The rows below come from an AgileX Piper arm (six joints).
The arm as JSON. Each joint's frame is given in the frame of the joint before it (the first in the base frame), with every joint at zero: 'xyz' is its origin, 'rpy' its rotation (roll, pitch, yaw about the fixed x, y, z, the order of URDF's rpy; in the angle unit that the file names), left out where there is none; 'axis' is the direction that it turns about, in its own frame. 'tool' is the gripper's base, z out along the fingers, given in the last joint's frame.
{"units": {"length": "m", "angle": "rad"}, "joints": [
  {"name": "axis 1", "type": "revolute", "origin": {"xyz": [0.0, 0.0, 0.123]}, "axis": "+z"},
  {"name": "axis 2", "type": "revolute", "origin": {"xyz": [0.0, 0.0, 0.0]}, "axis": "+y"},
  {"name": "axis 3", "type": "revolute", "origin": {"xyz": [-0.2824, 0.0, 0.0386]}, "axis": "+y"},
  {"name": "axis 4", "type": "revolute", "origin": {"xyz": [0.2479, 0.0, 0.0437]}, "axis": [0.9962, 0.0, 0.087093]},
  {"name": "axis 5", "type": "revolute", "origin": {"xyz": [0.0, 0.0, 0.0]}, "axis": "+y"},
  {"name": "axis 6", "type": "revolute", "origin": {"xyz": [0.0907, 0.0, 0.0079]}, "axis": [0.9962, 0.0, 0.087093]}
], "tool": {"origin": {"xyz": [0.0, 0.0, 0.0], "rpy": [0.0, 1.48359, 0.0]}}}
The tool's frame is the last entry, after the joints.
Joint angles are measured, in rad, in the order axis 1, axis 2, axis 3, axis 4, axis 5, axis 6. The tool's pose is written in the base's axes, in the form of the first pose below.
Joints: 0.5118, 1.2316, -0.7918, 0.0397, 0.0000, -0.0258
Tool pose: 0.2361, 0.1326, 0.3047, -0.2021, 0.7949, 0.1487, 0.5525
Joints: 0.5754, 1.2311, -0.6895, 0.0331, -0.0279, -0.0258
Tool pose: 0.2183, 0.1415, 0.2741, -0.2354, 0.8071, 0.1551, 0.5187
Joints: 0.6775, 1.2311, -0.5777, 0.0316, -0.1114, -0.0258
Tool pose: 0.1930, 0.1549, 0.2461, -0.2788, 0.8012, 0.1759, 0.4994
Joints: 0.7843, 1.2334, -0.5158, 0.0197, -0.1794, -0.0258
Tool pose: 0.1704, 0.1696, 0.2325, -0.3255, 0.7823, 0.2000, 0.4920
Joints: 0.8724, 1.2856, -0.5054, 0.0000, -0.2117, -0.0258
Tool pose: 0.1577, 0.1878, 0.2194, -0.3713, 0.7704, 0.2129, 0.4725
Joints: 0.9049, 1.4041, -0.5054, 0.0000, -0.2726, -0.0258
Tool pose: 0.1593, 0.2028, 0.1944, -0.3903, 0.7773, 0.2099, 0.4465
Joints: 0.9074, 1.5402, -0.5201, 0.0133, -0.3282, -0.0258
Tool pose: 0.1677, 0.2139, 0.1663, -0.3925, 0.7939, 0.1991, 0.4196
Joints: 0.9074, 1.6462, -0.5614, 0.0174, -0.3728, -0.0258
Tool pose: 0.1778, 0.2266, 0.1496, -0.3927, 0.7989, 0.1952, 0.4116
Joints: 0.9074, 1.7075, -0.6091, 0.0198, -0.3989, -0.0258
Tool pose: 0.1871, 0.2382, 0.1443, -0.3903, 0.7969, 0.1974, 0.4167
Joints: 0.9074, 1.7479, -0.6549, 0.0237, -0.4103, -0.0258
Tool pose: 0.1952, 0.2484, 0.1430, -0.3868, 0.7943, 0.2007, 0.4233
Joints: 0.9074, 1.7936, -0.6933, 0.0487, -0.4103, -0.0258
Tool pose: 0.2023, 0.2560, 0.1371, -0.3764, 0.8012, 0.2001, 0.4200
